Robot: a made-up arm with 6 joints. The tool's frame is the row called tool. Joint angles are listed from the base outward.
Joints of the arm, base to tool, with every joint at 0 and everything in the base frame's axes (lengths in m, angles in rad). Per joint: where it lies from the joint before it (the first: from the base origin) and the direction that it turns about. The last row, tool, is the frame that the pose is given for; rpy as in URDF.
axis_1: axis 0 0 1 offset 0 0 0.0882
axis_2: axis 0.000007 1 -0.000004 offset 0 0 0
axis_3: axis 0.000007 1 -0.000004 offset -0.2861 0 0.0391
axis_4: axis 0.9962 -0.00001 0.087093 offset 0.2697 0 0.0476
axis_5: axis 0.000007 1 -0.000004 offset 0 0 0
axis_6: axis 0.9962 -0.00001 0.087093 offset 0.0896 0 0.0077
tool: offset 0 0 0 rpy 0 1.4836 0
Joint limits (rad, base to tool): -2.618..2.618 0..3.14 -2.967..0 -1.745..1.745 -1.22..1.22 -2.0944..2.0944
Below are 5 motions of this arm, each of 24 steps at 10 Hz.
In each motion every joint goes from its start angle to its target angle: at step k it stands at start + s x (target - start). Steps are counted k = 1, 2, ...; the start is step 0. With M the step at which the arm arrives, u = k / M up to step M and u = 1 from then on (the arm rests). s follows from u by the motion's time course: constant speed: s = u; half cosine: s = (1 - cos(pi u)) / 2; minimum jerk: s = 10 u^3 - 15 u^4 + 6 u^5.
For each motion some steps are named. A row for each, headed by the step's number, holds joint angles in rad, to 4 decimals.
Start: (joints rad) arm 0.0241 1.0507 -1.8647 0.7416 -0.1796 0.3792
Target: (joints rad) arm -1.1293 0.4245 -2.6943 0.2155 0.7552 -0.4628
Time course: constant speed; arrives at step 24
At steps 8, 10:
8: -0.3604 0.8420 -2.1412 0.5662 0.1320 0.0985
10: -0.4565 0.7898 -2.2104 0.5224 0.2099 0.0284

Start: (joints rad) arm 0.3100 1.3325 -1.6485 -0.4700 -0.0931 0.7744
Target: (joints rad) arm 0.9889 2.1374 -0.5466 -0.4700 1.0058 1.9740
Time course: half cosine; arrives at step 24
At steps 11, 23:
11: 0.6051 1.6824 -1.1695 -0.4700 0.3846 1.2959
23: 0.9860 2.1340 -0.5513 -0.4700 1.0011 1.9689

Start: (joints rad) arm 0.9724 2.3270 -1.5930 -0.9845 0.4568 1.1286
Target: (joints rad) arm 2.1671 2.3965 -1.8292 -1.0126 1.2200 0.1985
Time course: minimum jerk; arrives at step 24
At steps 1, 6, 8, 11, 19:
1: 0.9732 2.3270 -1.5932 -0.9845 0.4573 1.1280
6: 1.0961 2.3342 -1.6175 -0.9874 0.5358 1.0323
8: 1.2231 2.3416 -1.6426 -0.9904 0.6170 0.9334
11: 1.4768 2.3563 -1.6927 -0.9964 0.7791 0.7359
19: 2.0900 2.3920 -1.8140 -1.0108 1.1708 0.2585

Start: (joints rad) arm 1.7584 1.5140 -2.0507 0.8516 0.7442 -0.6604
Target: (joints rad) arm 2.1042 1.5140 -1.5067 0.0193 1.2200 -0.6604
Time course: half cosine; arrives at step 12
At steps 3, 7, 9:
3: 1.8090 1.5140 -1.9710 0.7297 0.8139 -0.6604
7: 1.9760 1.5140 -1.7083 0.3277 1.0437 -0.6604
9: 2.0536 1.5140 -1.5864 0.1412 1.1503 -0.6604

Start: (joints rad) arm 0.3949 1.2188 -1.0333 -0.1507 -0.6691 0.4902
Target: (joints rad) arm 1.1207 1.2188 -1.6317 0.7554 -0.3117 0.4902
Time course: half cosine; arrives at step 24
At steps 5, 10, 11, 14, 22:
5: 0.4699 1.2188 -1.0951 -0.0571 -0.6322 0.4902
10: 0.6639 1.2188 -1.2551 0.1851 -0.5367 0.4902
11: 0.7104 1.2188 -1.2934 0.2432 -0.5137 0.4902
14: 0.8517 1.2188 -1.4099 0.4196 -0.4441 0.4902
22: 1.1083 1.2188 -1.6215 0.7400 -0.3178 0.4902

